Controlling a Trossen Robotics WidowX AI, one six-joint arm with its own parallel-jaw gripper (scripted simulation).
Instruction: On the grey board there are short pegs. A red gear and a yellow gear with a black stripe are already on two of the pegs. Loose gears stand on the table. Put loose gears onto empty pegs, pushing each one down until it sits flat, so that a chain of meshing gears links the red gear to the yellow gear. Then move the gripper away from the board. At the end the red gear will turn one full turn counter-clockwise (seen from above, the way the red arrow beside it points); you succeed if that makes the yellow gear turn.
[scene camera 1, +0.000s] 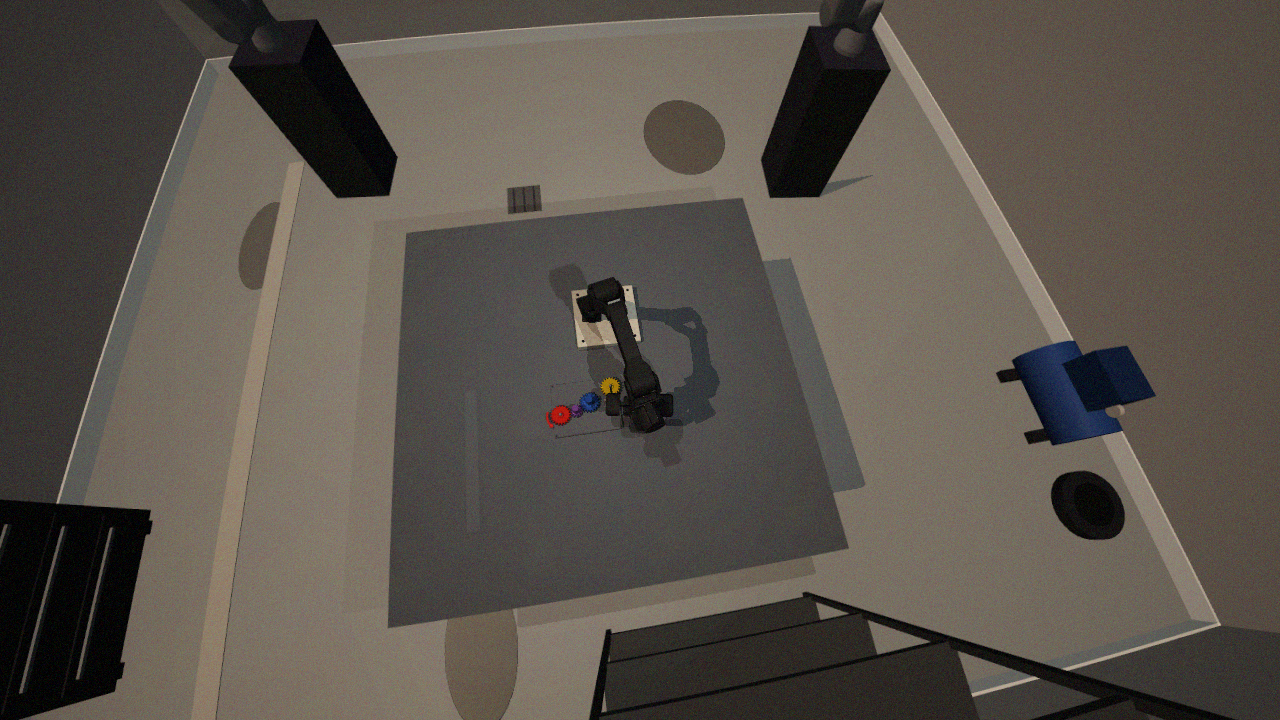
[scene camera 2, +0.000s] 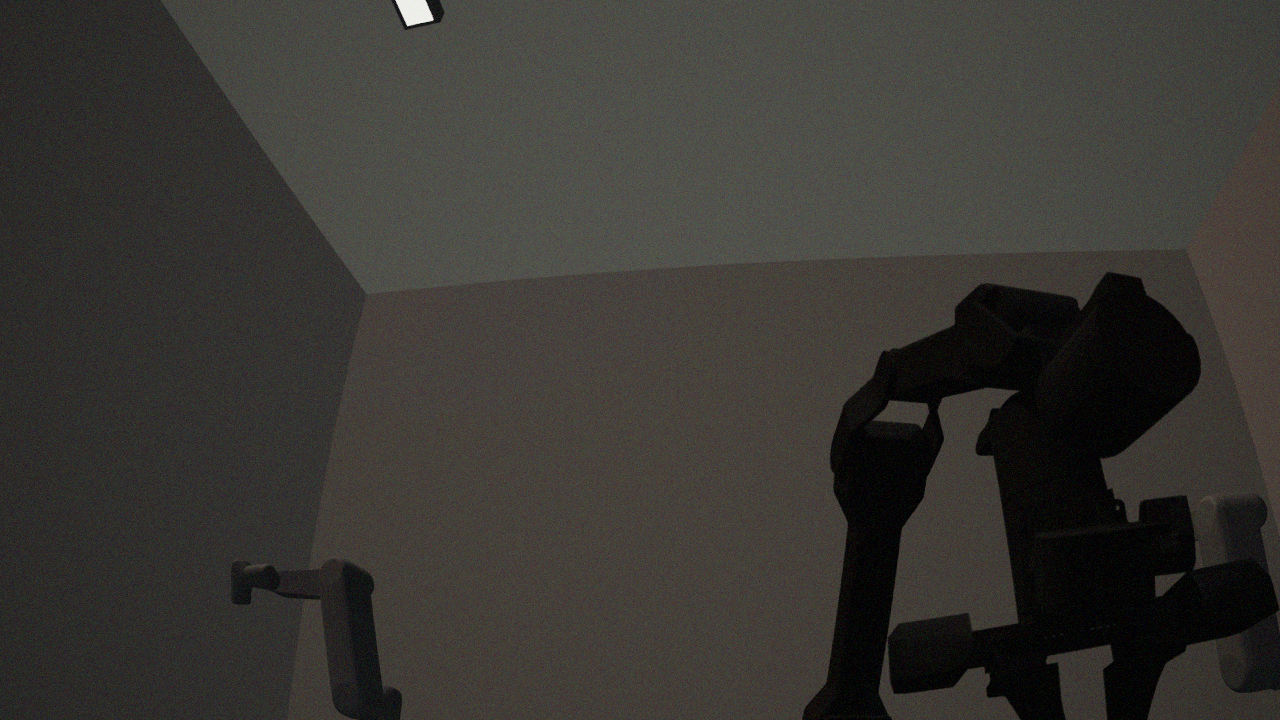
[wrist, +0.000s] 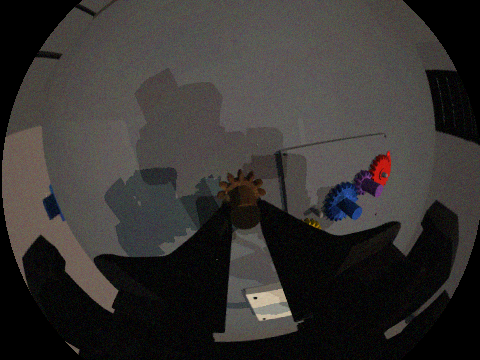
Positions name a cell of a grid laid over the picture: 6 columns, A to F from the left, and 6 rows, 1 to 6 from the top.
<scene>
A brown gear shows in the wrist view (D4); in scene camera 2 it is out of frame.
</scene>
